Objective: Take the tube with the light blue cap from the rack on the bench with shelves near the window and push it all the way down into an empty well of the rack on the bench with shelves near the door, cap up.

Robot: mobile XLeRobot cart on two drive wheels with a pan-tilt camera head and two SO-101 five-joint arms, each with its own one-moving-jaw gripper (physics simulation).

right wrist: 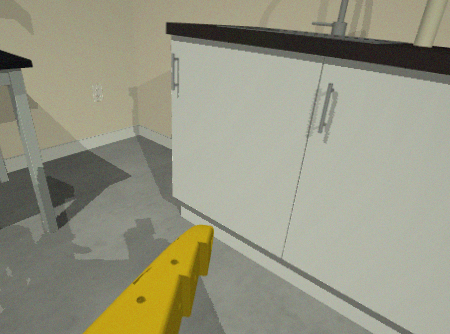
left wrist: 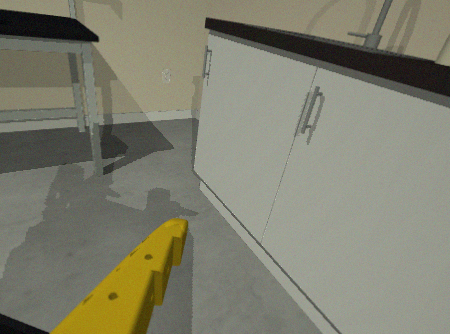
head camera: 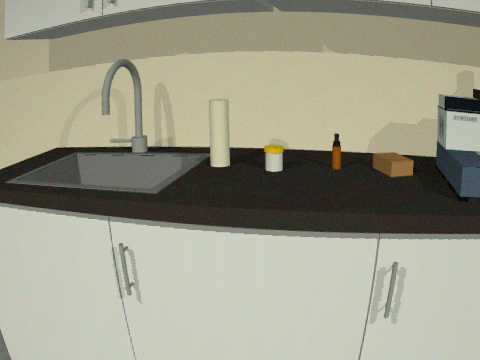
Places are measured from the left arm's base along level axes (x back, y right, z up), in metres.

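Pixels of known places: left hand, tool point: [left wrist: 185,237]; right hand, tool point: [right wrist: 211,244].
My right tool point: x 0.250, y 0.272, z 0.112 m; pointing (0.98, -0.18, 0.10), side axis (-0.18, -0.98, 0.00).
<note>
Behind a point stands the place of what it marks.
The tube with the light blue cap and the two racks do not show in any view. Part of a bench [left wrist: 42,27] {x 1.240, y 1.098, z -0.013 m} [right wrist: 11,62] {x 1.263, y 0.918, z -0.017 m} with a black top and grey legs shows at the upper left of both wrist views; which of the two benches it is, I cannot tell. My left gripper [left wrist: 176,232] is open, with one notched yellow jaw in view over the floor and nothing against it. My right gripper [right wrist: 201,240] is open in the same way, left of the cabinet front, with nothing against its jaw.
A dark counter [head camera: 235,200] {x 0.801, y -0.282, z 0.135 m} on white cabinets [head camera: 240,290] {x 0.774, y -0.273, z -0.062 m} [left wrist: 360,200] {x 0.806, y -0.238, z -0.199 m} [right wrist: 360,190] {x 0.859, y -0.181, z -0.240 m} runs across the head view. It bears a sink [head camera: 120,172] {x 1.444, y -0.195, z 0.076 m} with a faucet [head camera: 138,110] {x 1.436, y -0.269, z 0.275 m}, a cream cylinder [head camera: 219,132] {x 1.083, y -0.389, z 0.227 m}, a yellow-lidded jar [head camera: 273,160] {x 0.963, y -0.477, z 0.163 m}, an amber bottle [head camera: 336,156] {x 0.894, y -0.630, z 0.169 m}, a brown box [head camera: 392,165] {x 0.747, y -0.705, z 0.165 m} and a dispenser [head camera: 462,127] {x 0.609, y -0.859, z 0.277 m}.
</note>
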